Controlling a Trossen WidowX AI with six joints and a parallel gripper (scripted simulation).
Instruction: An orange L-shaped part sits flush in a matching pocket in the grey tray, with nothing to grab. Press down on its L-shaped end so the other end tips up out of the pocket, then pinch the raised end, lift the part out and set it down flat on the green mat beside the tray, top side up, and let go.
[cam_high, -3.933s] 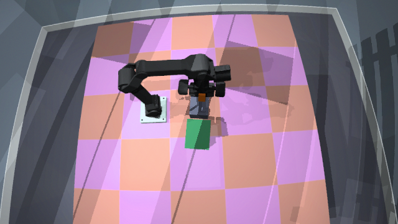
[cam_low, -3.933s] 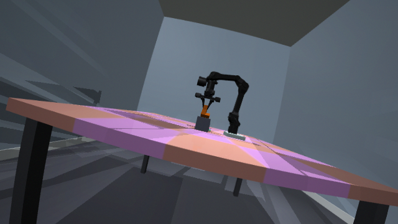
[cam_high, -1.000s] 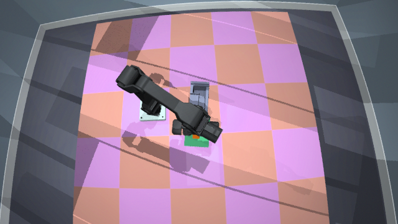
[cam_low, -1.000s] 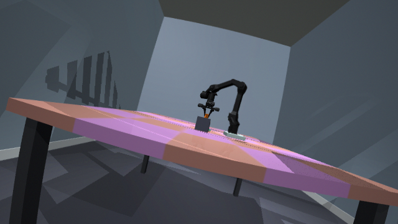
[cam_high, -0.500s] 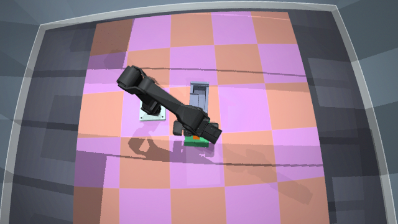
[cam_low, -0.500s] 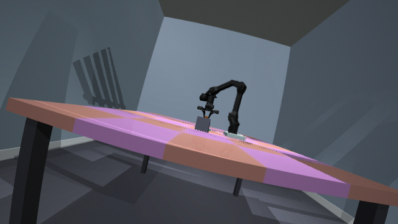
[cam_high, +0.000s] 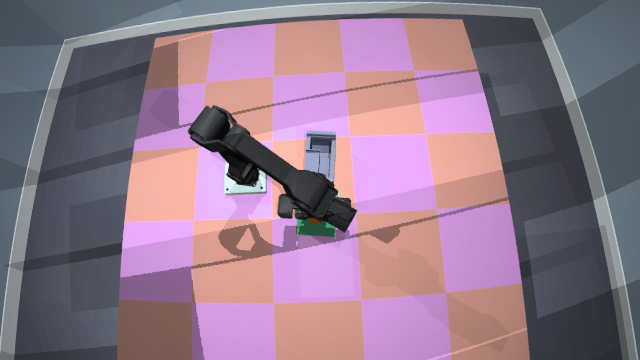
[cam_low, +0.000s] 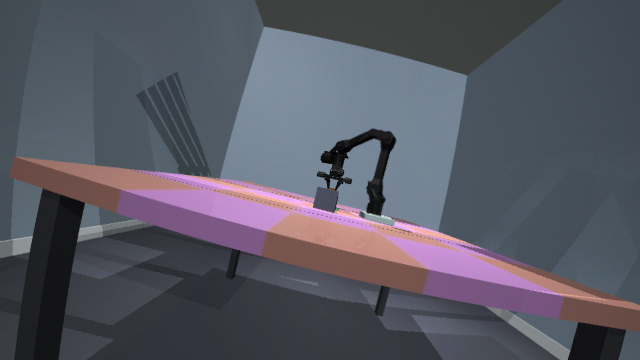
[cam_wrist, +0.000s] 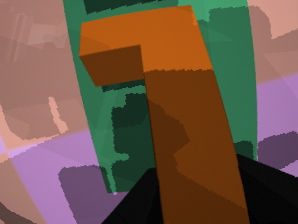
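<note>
The orange L-shaped part lies 30 mm to the left of my gripper tip, 30 mm below it and 20 mm behind it. Round my gripper tip: green mat: 90 mm below, 20 mm to the left.
</note>
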